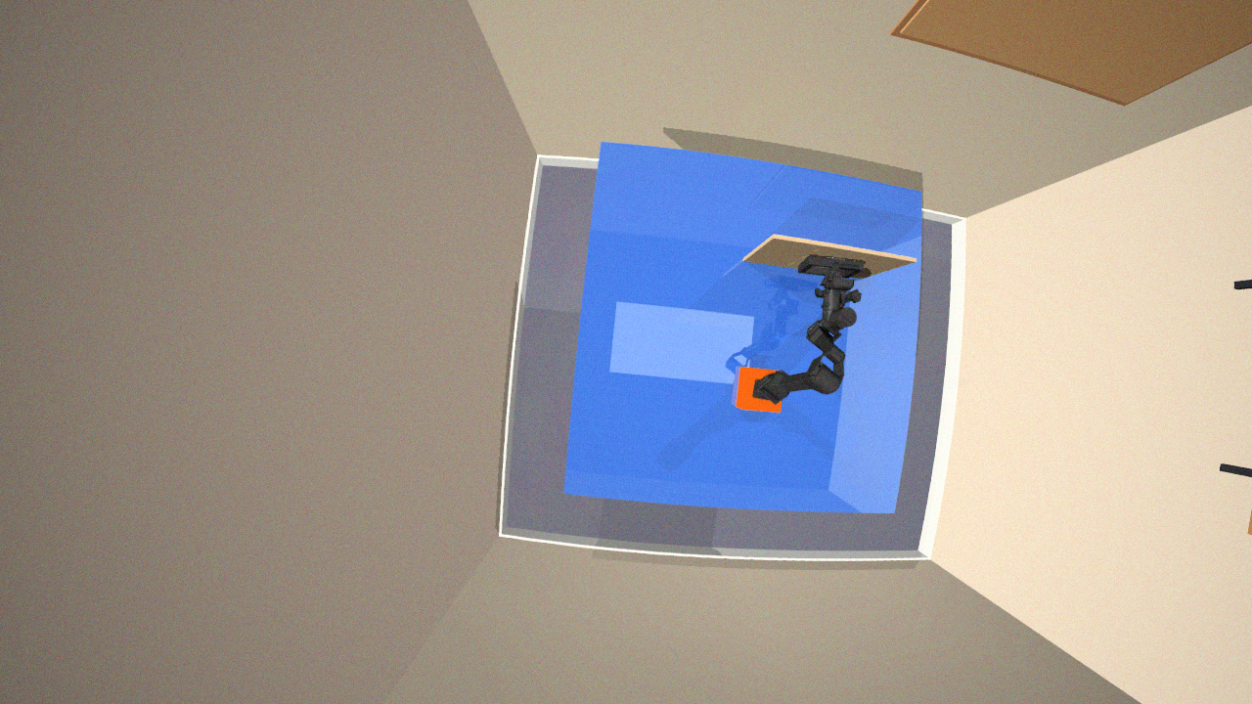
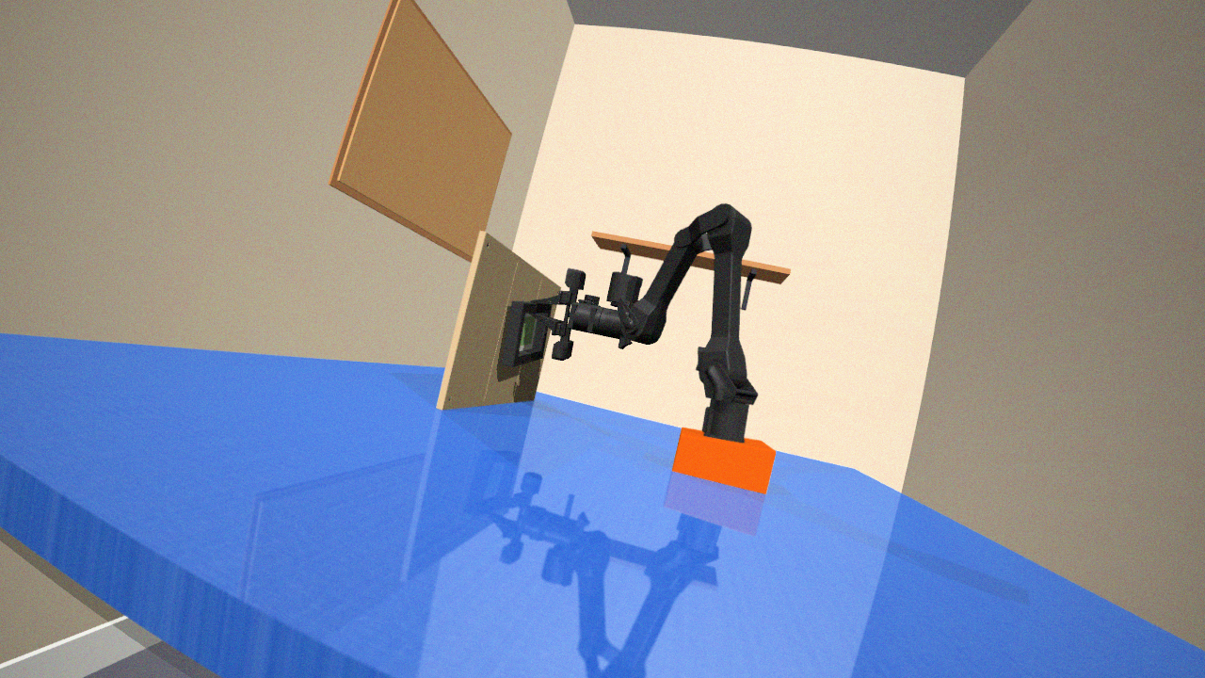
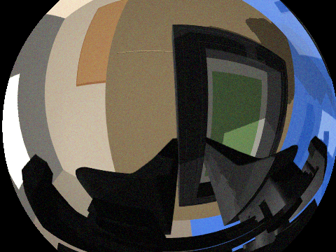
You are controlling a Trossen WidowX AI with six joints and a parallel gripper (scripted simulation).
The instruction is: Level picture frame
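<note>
The picture frame is 5 cm below my gripper tip and 1 cm to the right of it. Round my gripper tip: tan wall panel (6 cm below, 2 cm ahead).
</note>
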